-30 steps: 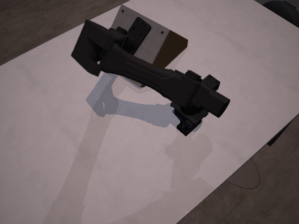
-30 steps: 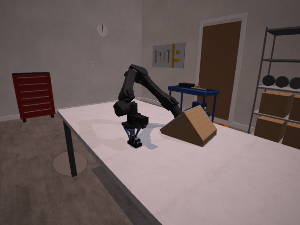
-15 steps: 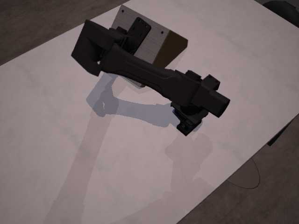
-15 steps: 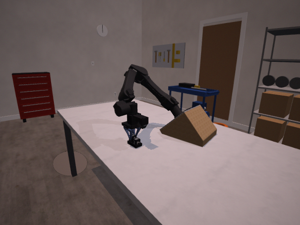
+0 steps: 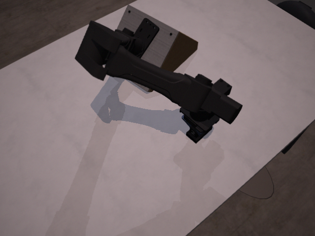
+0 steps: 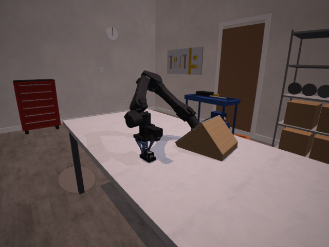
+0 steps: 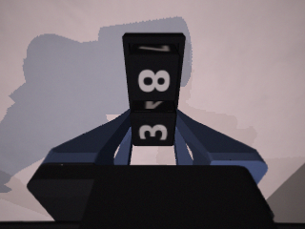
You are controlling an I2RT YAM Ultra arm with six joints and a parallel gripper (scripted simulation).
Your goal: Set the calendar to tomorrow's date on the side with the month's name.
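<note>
The black cube is right at my hand. The rest, counted from my hand: black tray 3 cm below, 2 cm to the left.
</note>
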